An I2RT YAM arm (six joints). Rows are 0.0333 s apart.
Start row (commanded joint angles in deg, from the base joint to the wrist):
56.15 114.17 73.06 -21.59 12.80 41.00
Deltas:
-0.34 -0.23 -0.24 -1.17 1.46 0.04
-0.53 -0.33 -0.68 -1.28 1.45 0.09
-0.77 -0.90 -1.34 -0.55 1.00 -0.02
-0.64 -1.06 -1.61 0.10 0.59 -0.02
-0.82 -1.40 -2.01 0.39 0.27 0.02
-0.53 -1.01 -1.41 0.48 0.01 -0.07
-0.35 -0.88 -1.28 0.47 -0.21 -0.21
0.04 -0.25 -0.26 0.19 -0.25 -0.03
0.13 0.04 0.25 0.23 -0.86 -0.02
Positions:
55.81 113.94 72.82 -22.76 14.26 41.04
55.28 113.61 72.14 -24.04 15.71 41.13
54.51 112.71 70.80 -24.59 16.71 41.11
53.87 111.65 69.19 -24.49 17.30 41.09
53.05 110.25 67.18 -24.10 17.57 41.11
52.52 109.24 65.77 -23.62 17.58 41.04
52.17 108.36 64.49 -23.15 17.37 40.83
52.21 108.11 64.23 -22.96 17.12 40.80
52.34 108.15 64.48 -22.73 16.26 40.78

